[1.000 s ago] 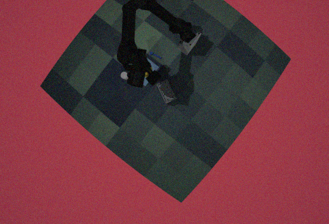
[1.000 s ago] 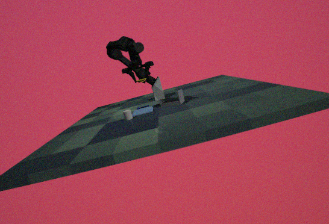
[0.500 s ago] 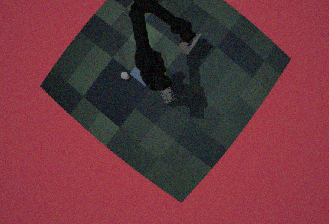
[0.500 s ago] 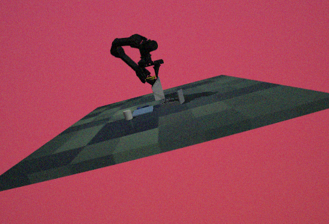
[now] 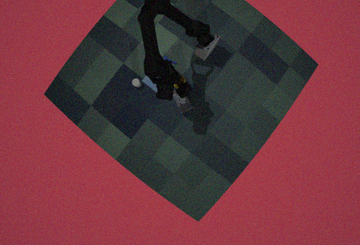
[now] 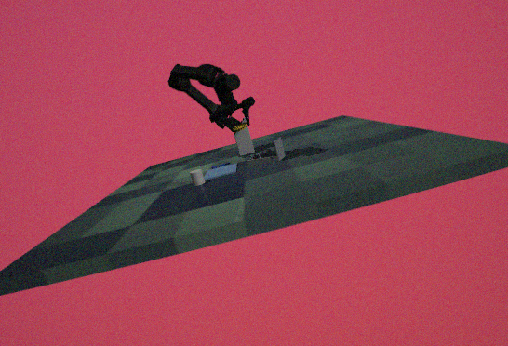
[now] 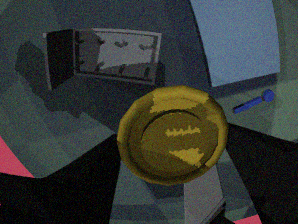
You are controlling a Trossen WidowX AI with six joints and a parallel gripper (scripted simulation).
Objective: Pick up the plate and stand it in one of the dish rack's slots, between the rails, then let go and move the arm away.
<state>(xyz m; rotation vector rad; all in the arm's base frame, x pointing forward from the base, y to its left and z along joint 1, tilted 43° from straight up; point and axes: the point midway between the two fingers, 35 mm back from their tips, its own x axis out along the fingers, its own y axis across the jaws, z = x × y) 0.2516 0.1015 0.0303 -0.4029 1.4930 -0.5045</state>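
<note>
Now: the grey dish rack 4 cm ahead of my gripper tip, 7 cm to the left of it and 12 cm below it. Also, from my gripper tip: pale blue mat (5 cm ahead, 12 cm to the right, 14 cm below); yellow plate (1 cm above); white cup (17 cm ahead, 17 cm to the right, 12 cm below).
</note>
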